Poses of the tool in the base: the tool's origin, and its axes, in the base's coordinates. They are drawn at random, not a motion.
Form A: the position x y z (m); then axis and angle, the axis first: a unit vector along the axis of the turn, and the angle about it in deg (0 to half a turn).
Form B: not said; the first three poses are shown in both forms.
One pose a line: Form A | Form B
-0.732 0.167 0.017 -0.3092 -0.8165 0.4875 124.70 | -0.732 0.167 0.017 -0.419 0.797 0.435 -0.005 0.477 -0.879
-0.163 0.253 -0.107 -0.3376 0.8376 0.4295 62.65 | -0.163 0.253 -0.107 0.521 0.229 -0.822 -0.534 0.839 -0.105
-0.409 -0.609 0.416 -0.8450 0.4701 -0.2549 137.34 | -0.409 -0.609 0.416 0.504 -0.862 0.055 -0.517 -0.352 -0.781
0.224 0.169 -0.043 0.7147 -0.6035 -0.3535 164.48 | 0.224 0.169 -0.043 0.039 -0.942 -0.335 -0.752 -0.248 0.610
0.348 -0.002 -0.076 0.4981 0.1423 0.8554 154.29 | 0.348 -0.002 -0.076 -0.429 0.506 0.748 -0.236 -0.863 0.447
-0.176 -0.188 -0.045 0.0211 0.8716 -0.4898 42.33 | -0.176 -0.188 -0.045 0.739 -0.325 -0.590 0.335 0.937 -0.097
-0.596 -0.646 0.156 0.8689 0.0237 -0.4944 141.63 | -0.596 -0.646 0.156 0.563 -0.270 -0.781 0.344 -0.783 0.518
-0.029 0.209 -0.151 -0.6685 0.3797 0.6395 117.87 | -0.029 0.209 -0.151 0.188 0.193 -0.963 -0.938 -0.256 -0.235
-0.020 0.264 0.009 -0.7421 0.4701 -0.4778 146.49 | -0.020 0.264 0.009 0.176 -0.904 0.391 -0.376 -0.429 -0.822
